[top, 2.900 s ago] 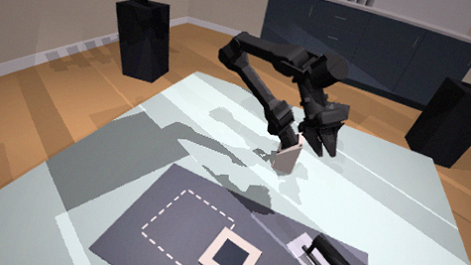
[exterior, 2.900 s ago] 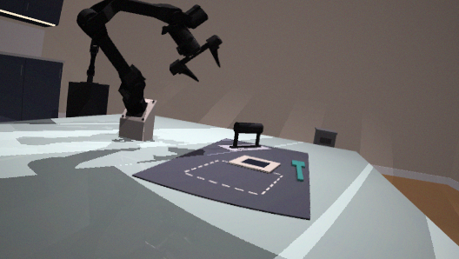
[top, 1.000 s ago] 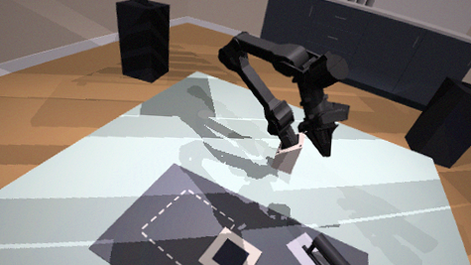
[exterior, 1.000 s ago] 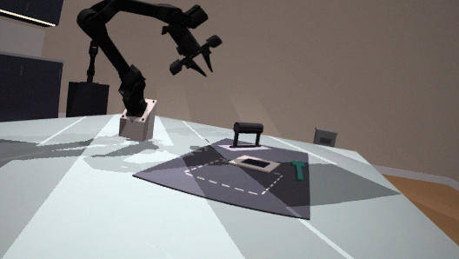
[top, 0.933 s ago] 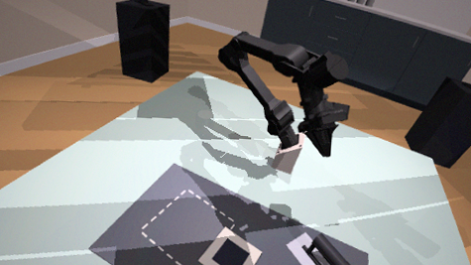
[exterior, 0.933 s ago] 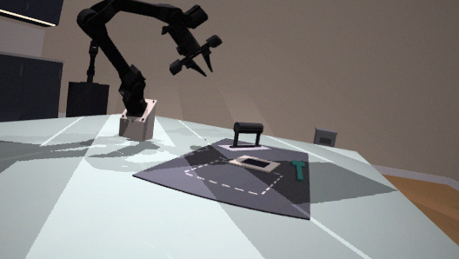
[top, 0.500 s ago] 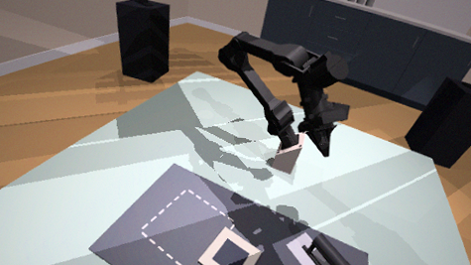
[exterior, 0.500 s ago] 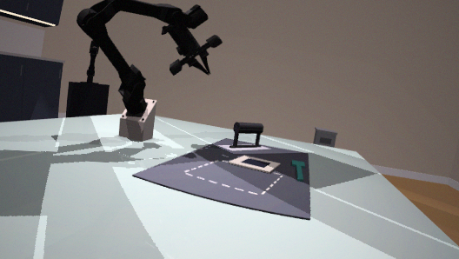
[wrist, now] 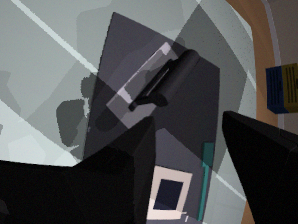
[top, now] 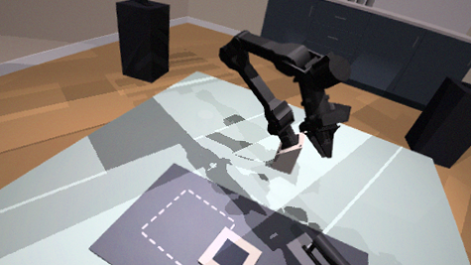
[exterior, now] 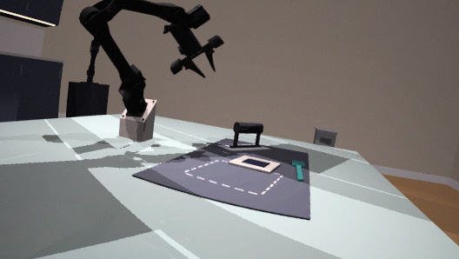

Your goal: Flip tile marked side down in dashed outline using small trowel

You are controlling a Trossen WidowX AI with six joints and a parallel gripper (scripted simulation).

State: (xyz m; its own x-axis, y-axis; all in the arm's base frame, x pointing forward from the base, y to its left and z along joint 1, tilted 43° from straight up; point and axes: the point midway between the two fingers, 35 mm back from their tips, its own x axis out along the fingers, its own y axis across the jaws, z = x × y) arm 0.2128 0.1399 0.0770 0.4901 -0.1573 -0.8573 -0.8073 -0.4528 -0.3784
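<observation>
Now: gripper tip 200 mm above the trowel, 160 mm short of it and 100 mm to the right of it. Round my gripper tip: dark mat (250 mm below, 180 mm ahead, 120 mm to the right); then teal t-shaped piece (320 mm ahead, 230 mm below, 120 mm to the right); then square peach tile (230 mm below, 190 mm ahead, 150 mm to the right).
</observation>
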